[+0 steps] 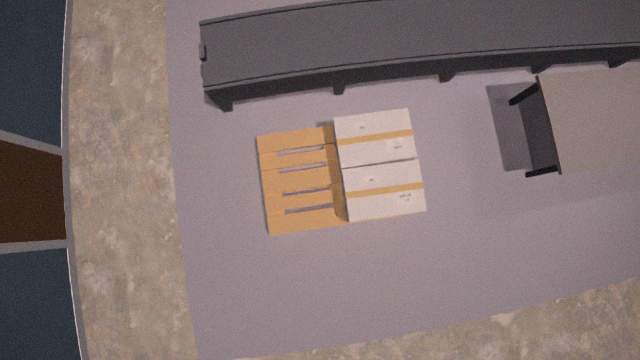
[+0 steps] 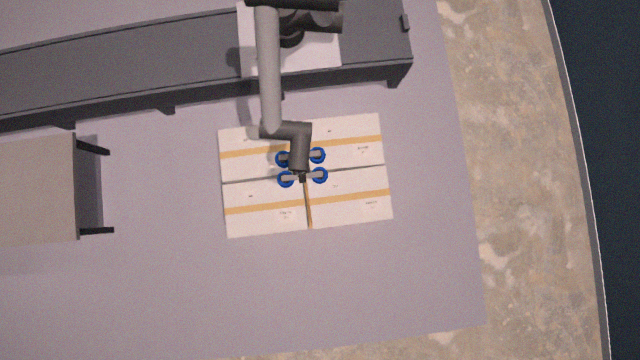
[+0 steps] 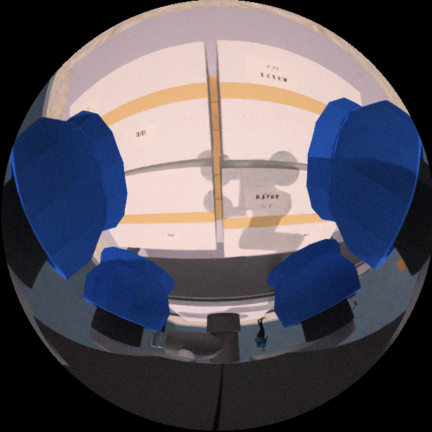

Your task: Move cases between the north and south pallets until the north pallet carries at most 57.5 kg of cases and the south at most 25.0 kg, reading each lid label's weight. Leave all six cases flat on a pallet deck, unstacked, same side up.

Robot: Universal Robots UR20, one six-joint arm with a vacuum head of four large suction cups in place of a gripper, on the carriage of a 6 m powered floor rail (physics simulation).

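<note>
My suction gripper, four blue cups, is open and empty above the middle of the south pallet, whose deck shows as a thin strip. Four white taped cases lie flat on it: rail-side left, partly hidden by the arm, rail-side right, far left and far right. The north pallet carries two flat cases, one rail-side and one far-side, on its right half. Label weights are too blurred to read.
The dark floor rail runs beside both pallets. The arm's pale carriage is on it. A beige-topped table stands between the pallets. A person shows beyond the rail.
</note>
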